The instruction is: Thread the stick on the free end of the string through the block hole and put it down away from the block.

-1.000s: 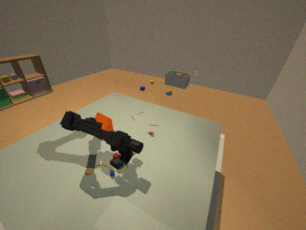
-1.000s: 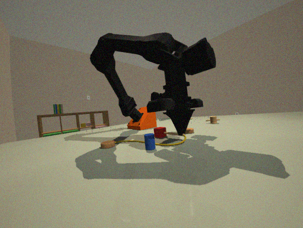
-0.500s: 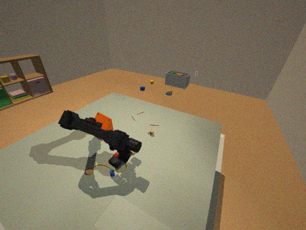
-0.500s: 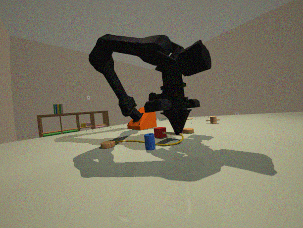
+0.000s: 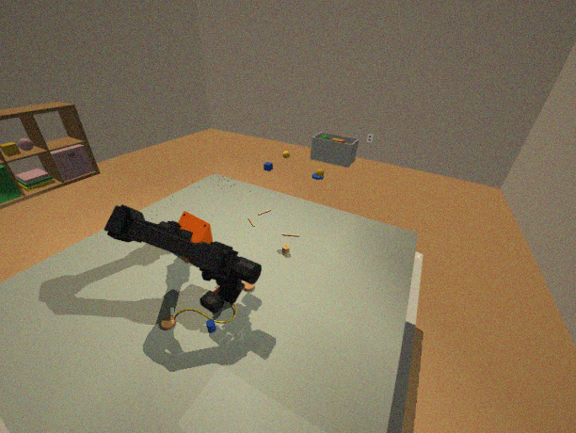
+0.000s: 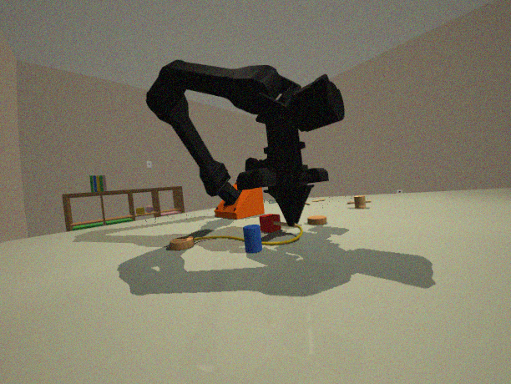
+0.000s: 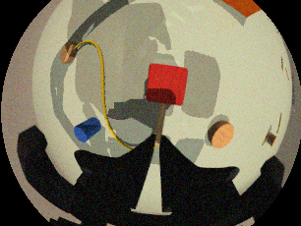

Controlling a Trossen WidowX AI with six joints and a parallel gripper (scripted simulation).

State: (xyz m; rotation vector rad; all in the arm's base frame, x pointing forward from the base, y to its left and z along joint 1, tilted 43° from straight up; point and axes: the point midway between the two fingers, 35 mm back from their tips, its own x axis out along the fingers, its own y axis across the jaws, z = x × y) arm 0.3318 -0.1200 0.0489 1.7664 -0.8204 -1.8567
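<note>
Now: gripper tip 6 cm past the red block. The rest, counted from my gripper tip: blue cylinder 10 cm to the right; thin wooden stick 1 cm behind; small wooden cylinder 3 cm ahead, 32 cm to the left.
</note>
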